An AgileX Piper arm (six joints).
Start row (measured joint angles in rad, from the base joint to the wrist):
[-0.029, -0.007, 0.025, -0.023, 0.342, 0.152]
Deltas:
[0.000, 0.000, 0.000, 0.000, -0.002, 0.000]
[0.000, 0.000, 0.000, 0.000, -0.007, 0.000]
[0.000, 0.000, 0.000, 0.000, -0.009, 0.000]
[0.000, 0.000, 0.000, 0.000, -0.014, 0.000]
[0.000, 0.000, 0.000, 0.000, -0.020, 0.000]
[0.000, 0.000, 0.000, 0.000, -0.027, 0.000]
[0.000, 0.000, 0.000, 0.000, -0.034, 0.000]
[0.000, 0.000, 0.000, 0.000, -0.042, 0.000]
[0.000, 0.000, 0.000, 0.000, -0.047, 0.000]
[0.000, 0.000, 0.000, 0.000, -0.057, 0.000]
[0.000, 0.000, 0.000, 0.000, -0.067, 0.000]
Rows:
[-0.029, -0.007, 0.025, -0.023, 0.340, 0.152]
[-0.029, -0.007, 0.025, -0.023, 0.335, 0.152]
[-0.029, -0.007, 0.025, -0.023, 0.333, 0.152]
[-0.029, -0.007, 0.025, -0.023, 0.328, 0.152]
[-0.029, -0.007, 0.025, -0.023, 0.322, 0.152]
[-0.029, -0.007, 0.025, -0.023, 0.315, 0.152]
[-0.029, -0.007, 0.025, -0.023, 0.308, 0.152]
[-0.029, -0.007, 0.025, -0.023, 0.300, 0.152]
[-0.029, -0.007, 0.025, -0.023, 0.295, 0.152]
[-0.029, -0.007, 0.025, -0.023, 0.285, 0.152]
[-0.029, -0.007, 0.025, -0.023, 0.275, 0.152]

